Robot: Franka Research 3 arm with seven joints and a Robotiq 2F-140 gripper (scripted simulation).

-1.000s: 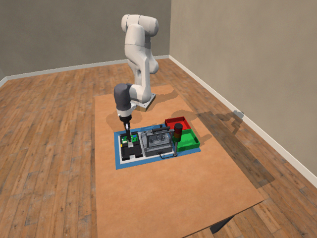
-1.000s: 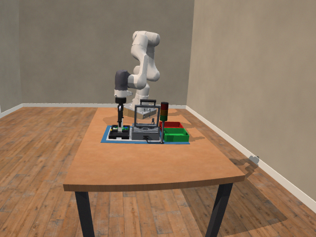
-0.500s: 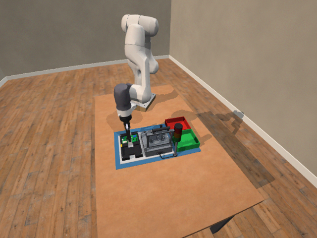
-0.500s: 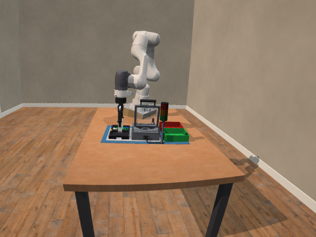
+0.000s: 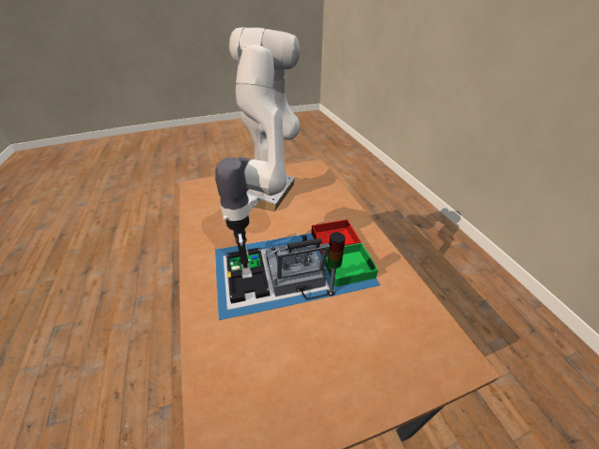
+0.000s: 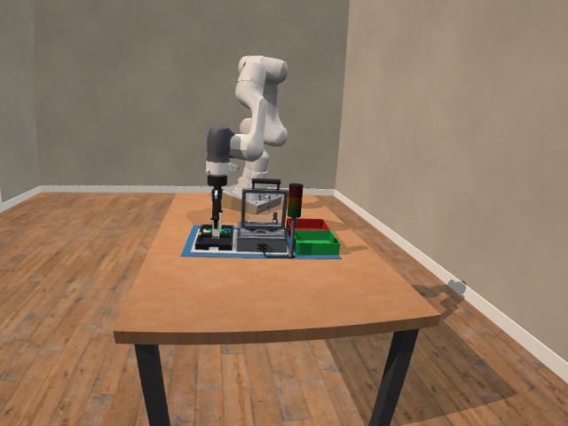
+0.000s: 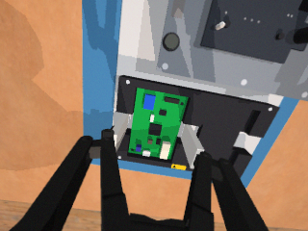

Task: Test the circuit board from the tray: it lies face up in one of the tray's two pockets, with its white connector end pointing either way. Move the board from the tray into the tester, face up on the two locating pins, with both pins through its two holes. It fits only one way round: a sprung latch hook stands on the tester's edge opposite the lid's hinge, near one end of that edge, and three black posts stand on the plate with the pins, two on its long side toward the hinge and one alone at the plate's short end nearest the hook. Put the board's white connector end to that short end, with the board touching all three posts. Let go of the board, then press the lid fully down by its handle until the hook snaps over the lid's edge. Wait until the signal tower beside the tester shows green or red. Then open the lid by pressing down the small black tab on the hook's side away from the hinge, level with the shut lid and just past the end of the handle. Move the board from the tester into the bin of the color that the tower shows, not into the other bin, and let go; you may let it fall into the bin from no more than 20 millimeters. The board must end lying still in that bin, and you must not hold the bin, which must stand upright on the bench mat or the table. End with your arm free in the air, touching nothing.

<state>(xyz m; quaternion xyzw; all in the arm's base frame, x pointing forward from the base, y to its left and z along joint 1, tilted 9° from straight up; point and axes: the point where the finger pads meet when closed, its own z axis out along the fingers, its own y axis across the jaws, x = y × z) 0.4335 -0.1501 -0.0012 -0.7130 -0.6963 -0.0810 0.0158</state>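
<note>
My hand is 2 cm above the green circuit board. Also, from my hand: tester lid: 19 cm ahead, 17 cm to the left, 14 cm above; then red bin: 4 cm behind, 37 cm to the left, 3 cm below; then dark plate: 7 cm ahead, 17 cm to the left, 3 cm above.
</note>
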